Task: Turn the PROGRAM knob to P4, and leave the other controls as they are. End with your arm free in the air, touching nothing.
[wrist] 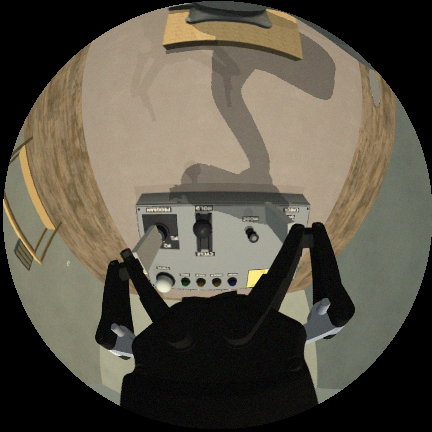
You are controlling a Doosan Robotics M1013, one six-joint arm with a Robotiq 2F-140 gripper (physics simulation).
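Frame: origin at the arm's base, x ahead, y left, z up, level; centimetres.
Seen in the pictures: gripper, between the fingertips: [210,223].
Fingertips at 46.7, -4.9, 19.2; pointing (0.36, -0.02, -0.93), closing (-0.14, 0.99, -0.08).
Pixels of each thing's middle, then the offset from my fingertips to it, as dx, dy, dz. "spot": a spot on its surface instead.
- PROGRAM knob, middle of its body: [157,234] +15.0, -14.4, -11.6
- black-knobbed lever, middle of its body: [202,228] +9.7, -2.2, -8.3
- small MODE switch, middle of its body: [250,233] +16.3, +9.5, -12.1
- white button, a spot on its surface: [165,282] spot: +27.4, -14.6, -3.6
- yellow label, a spot on its surface: [257,278] spot: +31.8, +13.2, -6.0
A grey control panel [225,267] lies below my gripper, its lettering upside down in the wrist view. The PROGRAM knob [162,230] is dark and round, on a black square at the panel's left. The left finger pad partly covers it, so its pointer and most position marks are hidden; small marks show at its lower right. My gripper [210,223] is wide open, with nothing between its fingers. The left finger shows over the knob's side of the panel, the right finger over the panel's right part. Whether the left finger touches the knob I cannot tell.
A black-knobbed lever [202,229] stands in a slot, with a small MODE switch [252,234] to its right. A white button [165,282], several small lamps and a yellow label [257,278] line the near edge. A wooden block [232,37] lies at the far side.
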